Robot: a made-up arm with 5 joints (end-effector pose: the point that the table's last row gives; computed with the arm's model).
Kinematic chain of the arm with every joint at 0, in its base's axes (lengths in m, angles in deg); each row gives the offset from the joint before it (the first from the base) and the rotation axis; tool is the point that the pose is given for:
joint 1: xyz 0 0 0.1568 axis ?
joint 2: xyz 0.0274 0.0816 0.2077 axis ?
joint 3: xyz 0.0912 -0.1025 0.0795 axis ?
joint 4: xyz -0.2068 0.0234 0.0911 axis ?
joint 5: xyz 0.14 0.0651 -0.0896 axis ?
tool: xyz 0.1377 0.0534 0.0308
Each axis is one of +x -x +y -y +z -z.
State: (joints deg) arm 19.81 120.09 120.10 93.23 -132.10
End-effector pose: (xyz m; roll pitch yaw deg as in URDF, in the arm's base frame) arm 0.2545 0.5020 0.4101 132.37 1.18 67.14
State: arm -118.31 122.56 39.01 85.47 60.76
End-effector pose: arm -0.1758 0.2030 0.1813 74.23 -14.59 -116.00
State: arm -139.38 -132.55 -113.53 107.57 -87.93
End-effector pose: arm -0.1018 -0.1982 0.3159 -165.41 -14.52 -51.82
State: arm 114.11 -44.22 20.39 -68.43 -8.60
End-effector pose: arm 0.0937 0.0226 -0.0706 97.96 64.23 118.83
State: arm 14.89 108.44 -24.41 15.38 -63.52
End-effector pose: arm 0.1702 0.1984 0.1321 -94.53 55.10 3.50
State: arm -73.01 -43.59 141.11 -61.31 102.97
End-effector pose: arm -0.2371 -0.1228 0.4345 -139.60 -42.37 -144.63
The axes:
joint 1: +y
joint 2: -x
joint 3: +z
joint 4: +x
joint 5: -z

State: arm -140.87 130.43 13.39 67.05 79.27
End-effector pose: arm -0.2069 0.1825 0.0880 103.05 28.65 -147.23
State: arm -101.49 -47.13 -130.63 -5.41 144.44
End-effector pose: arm -0.3444 0.0198 0.2748 -93.21 3.67 140.38
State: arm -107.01 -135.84 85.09 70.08 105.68
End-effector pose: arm -0.0664 0.1384 0.2029 -4.69 -9.27 121.23
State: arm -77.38 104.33 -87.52 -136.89 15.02
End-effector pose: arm -0.3300 0.2808 0.2781 -39.64 -24.72 153.28
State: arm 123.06 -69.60 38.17 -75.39 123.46
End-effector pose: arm 0.0401 -0.2078 0.0418 -86.05 -21.08 -89.77
